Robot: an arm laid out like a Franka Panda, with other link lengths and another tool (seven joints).
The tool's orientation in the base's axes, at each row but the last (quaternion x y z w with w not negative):
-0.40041, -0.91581, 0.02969, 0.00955
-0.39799, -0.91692, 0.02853, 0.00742
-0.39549, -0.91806, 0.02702, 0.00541
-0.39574, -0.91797, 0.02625, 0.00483
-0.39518, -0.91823, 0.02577, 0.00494
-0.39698, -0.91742, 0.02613, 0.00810
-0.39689, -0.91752, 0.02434, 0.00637
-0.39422, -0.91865, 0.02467, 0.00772
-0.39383, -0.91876, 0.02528, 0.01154
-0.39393, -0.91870, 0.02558, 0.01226
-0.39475, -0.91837, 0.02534, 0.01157
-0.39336, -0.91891, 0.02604, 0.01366
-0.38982, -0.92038, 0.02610, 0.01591
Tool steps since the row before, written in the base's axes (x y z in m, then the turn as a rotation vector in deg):
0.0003, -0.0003, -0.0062, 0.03, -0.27, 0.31
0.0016, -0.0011, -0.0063, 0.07, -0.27, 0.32
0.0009, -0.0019, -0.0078, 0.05, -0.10, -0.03
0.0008, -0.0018, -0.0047, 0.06, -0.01, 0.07
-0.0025, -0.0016, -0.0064, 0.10, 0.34, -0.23
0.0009, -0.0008, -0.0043, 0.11, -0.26, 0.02
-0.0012, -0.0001, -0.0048, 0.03, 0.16, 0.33
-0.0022, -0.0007, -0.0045, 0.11, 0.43, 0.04
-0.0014, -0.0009, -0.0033, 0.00, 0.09, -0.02
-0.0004, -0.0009, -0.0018, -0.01, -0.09, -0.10
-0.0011, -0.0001, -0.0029, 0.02, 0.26, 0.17
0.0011, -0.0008, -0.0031, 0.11, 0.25, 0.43
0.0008, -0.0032, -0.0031, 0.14, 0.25, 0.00
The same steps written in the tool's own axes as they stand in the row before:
-0.0004, 0.0004, 0.0062, -0.22, -0.18, -0.30
-0.0018, 0.0008, 0.0063, -0.25, -0.15, -0.31
-0.0019, -0.0002, 0.0078, -0.11, -0.03, 0.03
-0.0018, -0.0004, 0.0047, -0.05, 0.03, -0.07
0.0006, -0.0026, 0.0065, 0.18, 0.32, 0.21
-0.0012, 0.0003, 0.0043, -0.26, -0.10, -0.01
0.0008, -0.0007, 0.0048, 0.09, 0.11, -0.34
0.0010, -0.0018, 0.0046, 0.24, 0.37, -0.06
0.0003, -0.0014, 0.0034, 0.07, 0.06, 0.02
-0.0004, -0.0008, 0.0018, -0.06, -0.06, 0.10
0.0007, -0.0007, 0.0029, 0.18, 0.18, -0.18
-0.0014, 0.0004, 0.0031, 0.11, 0.23, -0.44
-0.0029, -0.0015, 0.0032, 0.08, 0.27, -0.02

